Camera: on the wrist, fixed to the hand. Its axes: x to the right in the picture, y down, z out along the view.
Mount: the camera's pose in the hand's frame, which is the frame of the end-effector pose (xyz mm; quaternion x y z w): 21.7 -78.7 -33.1 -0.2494 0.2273 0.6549 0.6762
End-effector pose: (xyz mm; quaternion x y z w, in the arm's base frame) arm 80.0 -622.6 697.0 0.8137 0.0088 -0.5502 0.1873
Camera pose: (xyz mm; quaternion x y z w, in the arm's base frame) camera 100.7 -543.2 665.0 0.6343 -0.3471 -0.0622 0.6879
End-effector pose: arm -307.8 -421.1 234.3 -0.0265 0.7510 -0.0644 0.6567
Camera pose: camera -347.0 -499.7 227.6 0.3247 0.6905 0.5678 0.3089
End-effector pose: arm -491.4 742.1 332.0 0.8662 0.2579 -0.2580 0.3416
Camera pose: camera -515.5 821.8 303.3 0.7280 -0.2509 0.3105 0.5573
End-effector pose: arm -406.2 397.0 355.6 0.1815 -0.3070 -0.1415 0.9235
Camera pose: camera -380.8 326.8 308.9 -0.2765 -0.0813 0.4738 0.8322
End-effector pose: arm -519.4 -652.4 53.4 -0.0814 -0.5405 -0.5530 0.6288
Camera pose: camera -565.8 -718.3 17.8 -0.4401 -0.0313 -0.1154 0.8899
